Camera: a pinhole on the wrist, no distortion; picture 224 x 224 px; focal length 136.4 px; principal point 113.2 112.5 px. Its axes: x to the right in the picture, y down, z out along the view. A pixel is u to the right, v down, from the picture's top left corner.
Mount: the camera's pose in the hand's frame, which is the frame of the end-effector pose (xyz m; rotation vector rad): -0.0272 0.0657 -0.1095 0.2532 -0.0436 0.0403
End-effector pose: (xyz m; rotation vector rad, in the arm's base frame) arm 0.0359 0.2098 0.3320 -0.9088 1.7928 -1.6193
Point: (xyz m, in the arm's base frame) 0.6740 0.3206 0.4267
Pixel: 12 96
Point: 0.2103 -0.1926 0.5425
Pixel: 180 61
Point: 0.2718 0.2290 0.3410
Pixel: 57 102
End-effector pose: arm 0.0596 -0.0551 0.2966 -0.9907 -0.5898 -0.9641
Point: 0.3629 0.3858 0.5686
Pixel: 174 192
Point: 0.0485 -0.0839 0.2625
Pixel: 126 33
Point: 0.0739 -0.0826 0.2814
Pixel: 168 61
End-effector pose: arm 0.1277 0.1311 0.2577 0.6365 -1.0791 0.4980
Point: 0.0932 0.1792 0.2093
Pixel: 75 117
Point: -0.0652 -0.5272 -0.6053
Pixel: outside the picture
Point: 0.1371 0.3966 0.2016
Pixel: behind the camera
